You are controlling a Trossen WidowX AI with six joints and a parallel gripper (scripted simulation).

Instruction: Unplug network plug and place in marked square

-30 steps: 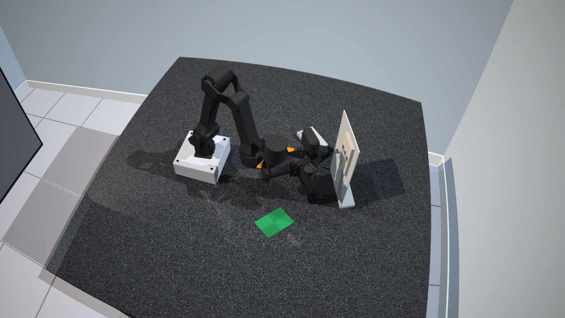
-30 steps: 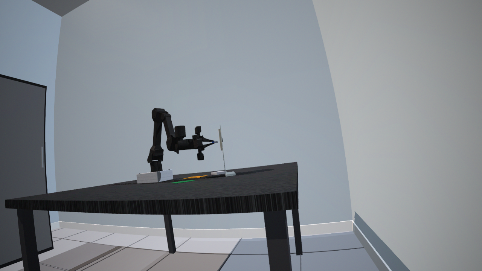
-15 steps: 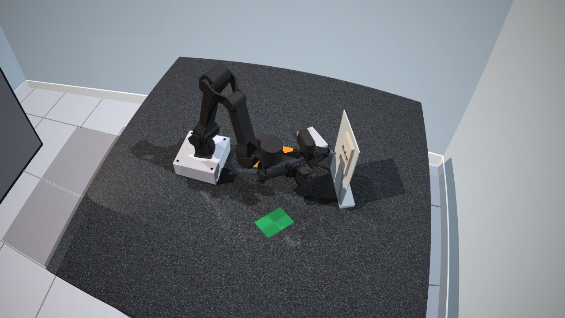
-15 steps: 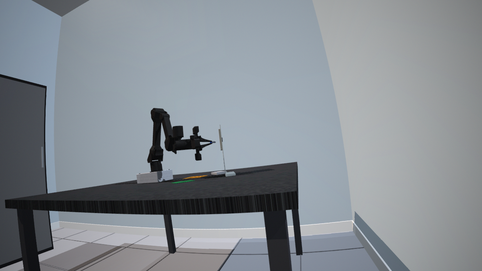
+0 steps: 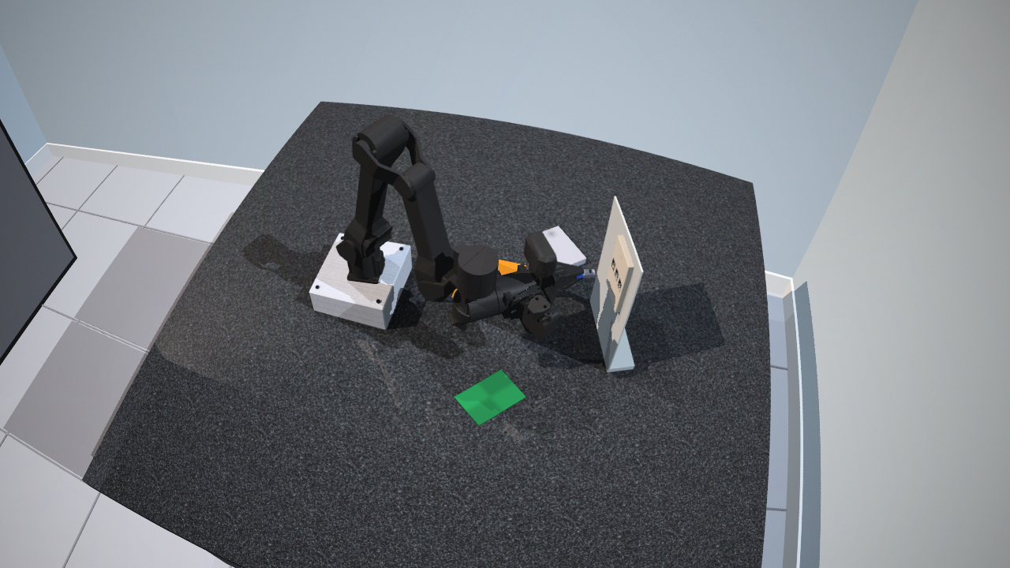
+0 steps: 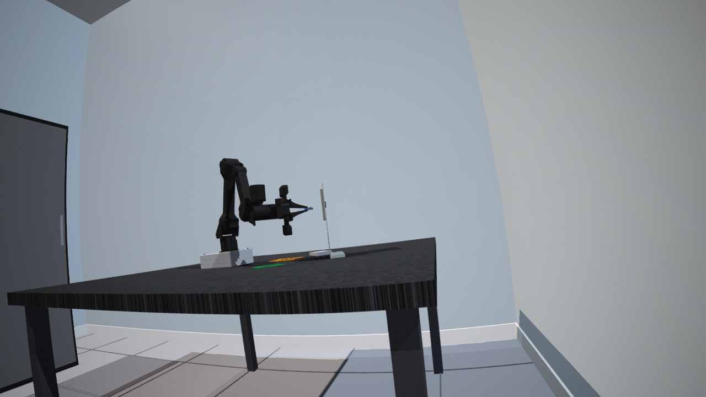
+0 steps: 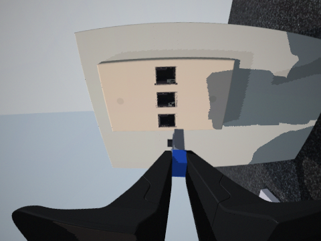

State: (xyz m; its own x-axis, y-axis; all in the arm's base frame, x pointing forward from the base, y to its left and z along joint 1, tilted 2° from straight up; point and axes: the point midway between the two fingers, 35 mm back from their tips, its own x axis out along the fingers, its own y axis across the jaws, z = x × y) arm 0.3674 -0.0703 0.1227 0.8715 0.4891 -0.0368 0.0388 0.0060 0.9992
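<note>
My gripper tip is 190 mm above the orange square, 160 mm past it and 120 mm to the right of it. The rest, counted from my gripper tip: upright panel: 70 mm below, 70 mm ahead, 20 mm to the left; then thin grey tab: 10 mm ahead; then network plug: 10 mm ahead.
</note>
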